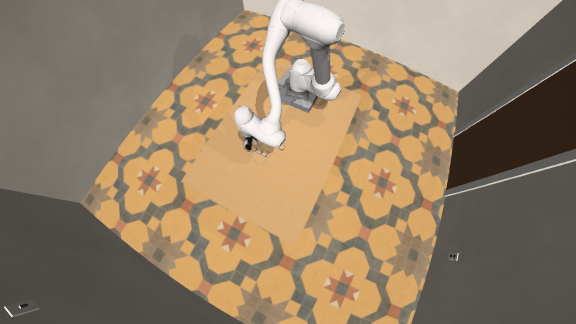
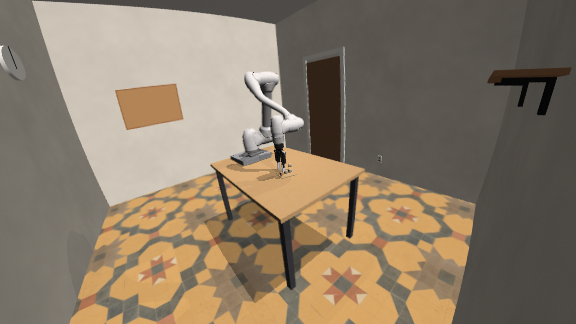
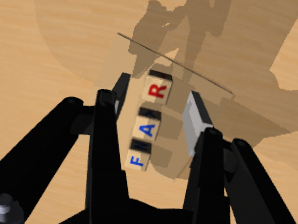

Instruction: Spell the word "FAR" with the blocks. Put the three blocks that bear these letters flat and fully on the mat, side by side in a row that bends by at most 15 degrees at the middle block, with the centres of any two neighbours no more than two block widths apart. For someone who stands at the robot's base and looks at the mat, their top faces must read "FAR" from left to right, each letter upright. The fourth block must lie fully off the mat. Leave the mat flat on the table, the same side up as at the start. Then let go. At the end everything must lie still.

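The R block is 60 mm below my hand. The rest, counted from my hand: tan mat (70 mm below, 40 mm to the left, 10 mm ahead).
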